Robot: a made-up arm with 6 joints.
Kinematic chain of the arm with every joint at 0, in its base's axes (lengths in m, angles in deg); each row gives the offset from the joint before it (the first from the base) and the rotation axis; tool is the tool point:
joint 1: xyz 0 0 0.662 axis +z
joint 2: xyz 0.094 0 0 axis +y
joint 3: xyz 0 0 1.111 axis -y
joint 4: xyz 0 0 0.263 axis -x
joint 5: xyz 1.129 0 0 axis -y
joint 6: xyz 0.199 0 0 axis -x
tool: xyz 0 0 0
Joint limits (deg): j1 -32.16..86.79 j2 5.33..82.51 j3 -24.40..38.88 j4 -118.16..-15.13 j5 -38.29..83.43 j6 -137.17..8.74
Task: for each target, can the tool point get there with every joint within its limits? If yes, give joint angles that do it. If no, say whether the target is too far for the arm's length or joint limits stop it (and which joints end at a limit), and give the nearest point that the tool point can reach.
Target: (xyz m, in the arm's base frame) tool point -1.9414 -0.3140 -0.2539
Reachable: no: joint limits stop it (at a limit: joint 1, joint 2, joint 3, joint 5) | nearest point -0.0409 1.0045 -0.4772 | short by 2.324 m
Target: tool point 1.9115 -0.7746 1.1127
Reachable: yes | joints -17.24 43.48 15.75 -96.86 61.27 -72.53
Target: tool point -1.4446 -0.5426 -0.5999
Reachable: no: joint limits stop it (at a limit: joint 1, joint 2, joint 3, joint 5) | nearest point -0.0265 0.9881 -0.4725 | short by 2.091 m
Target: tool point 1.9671 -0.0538 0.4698
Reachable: yes | joints -0.98 50.57 -2.86 -48.77 7.74 -35.18
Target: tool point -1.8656 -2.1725 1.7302
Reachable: no: too far | nearest point 0.7497 -0.7049 2.6267 | short by 3.130 m
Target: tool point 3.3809 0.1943 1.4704
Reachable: no: too far | nearest point 2.3663 0.1360 1.2209 | short by 1.046 m
